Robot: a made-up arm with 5 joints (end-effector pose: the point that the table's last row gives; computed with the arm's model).
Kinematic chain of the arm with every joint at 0, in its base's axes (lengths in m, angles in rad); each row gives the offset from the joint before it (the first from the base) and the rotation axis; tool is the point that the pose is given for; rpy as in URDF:
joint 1: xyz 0 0 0.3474 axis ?
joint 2: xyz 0 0 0 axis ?
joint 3: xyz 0.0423 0 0.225 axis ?
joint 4: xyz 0.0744 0 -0.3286 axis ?
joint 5: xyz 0.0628 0 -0.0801 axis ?
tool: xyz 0 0 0 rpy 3.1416 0 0
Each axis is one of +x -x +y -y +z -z.
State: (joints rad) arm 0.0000 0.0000 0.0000 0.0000 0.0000
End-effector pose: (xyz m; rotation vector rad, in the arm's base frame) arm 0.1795 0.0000 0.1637 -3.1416 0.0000 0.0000
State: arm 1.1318 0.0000 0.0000 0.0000 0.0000
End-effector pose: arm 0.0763 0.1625 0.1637 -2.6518 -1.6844 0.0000
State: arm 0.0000 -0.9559 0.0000 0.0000 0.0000
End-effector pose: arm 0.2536 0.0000 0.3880 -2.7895 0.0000 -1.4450
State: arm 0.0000 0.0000 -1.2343 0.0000 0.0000
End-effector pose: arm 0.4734 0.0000 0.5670 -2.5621 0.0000 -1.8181
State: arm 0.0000 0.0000 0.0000 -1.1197 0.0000
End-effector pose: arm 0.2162 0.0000 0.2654 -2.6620 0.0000 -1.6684
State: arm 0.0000 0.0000 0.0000 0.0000 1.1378
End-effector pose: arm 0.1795 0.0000 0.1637 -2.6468 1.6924 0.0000
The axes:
joint 1: +z
joint 2: +y
joint 3: +y
joint 4: +y
joint 5: -z

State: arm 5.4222 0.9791 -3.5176 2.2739 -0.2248
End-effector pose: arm 0.2718 -0.3163 0.6897 2.8361 -0.9338 0.3402
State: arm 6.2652 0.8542 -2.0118 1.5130 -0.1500
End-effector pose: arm 0.5592 -0.0101 0.3025 -3.0566 -0.2020 0.5482
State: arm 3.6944 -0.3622 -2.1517 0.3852 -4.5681
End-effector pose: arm -0.1083 -0.0668 0.9781 -0.6832 -1.0402 2.0329
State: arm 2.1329 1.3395 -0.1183 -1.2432 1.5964
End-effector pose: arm -0.0053 0.0085 0.0967 -3.0089 -0.8271 0.0099
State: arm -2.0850 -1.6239 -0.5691 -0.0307 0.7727
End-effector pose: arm -0.0109 -0.0193 0.7282 0.1485 -1.0394 1.6836
